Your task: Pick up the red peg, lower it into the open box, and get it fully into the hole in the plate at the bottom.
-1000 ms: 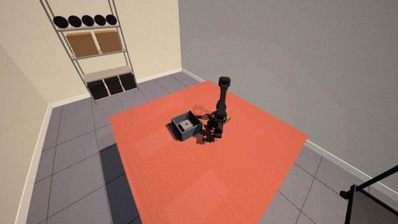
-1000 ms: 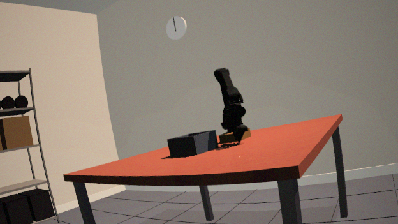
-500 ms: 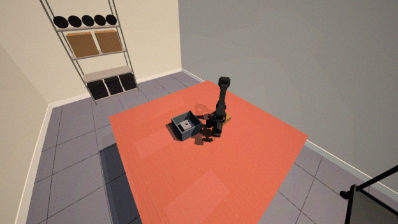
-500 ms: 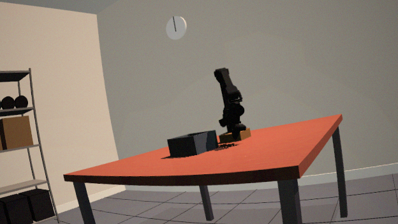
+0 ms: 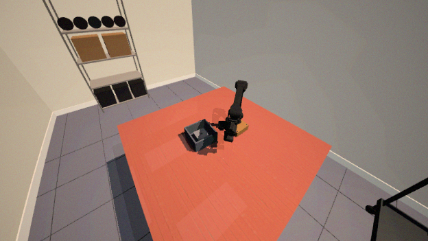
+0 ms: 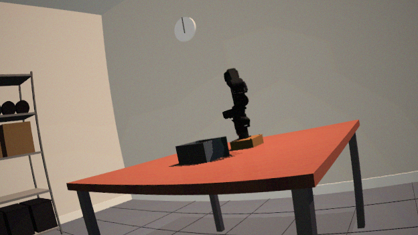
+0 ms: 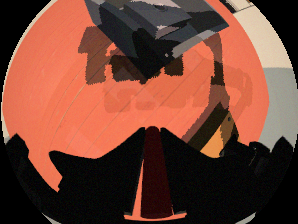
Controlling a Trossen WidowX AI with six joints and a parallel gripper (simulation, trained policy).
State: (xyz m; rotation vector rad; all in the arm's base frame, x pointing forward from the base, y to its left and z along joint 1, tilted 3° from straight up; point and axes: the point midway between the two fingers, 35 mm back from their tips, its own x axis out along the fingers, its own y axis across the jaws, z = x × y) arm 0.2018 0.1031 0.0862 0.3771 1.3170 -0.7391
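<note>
My gripper tip is now 15 cm to the left of the plate, 13 cm short of it and 5 cm above it. From my gripper tip the other things lie so: box 15 cm to the right, 13 cm ahead, 7 cm below; then red peg 3 cm above, 1 cm to the left.
</note>
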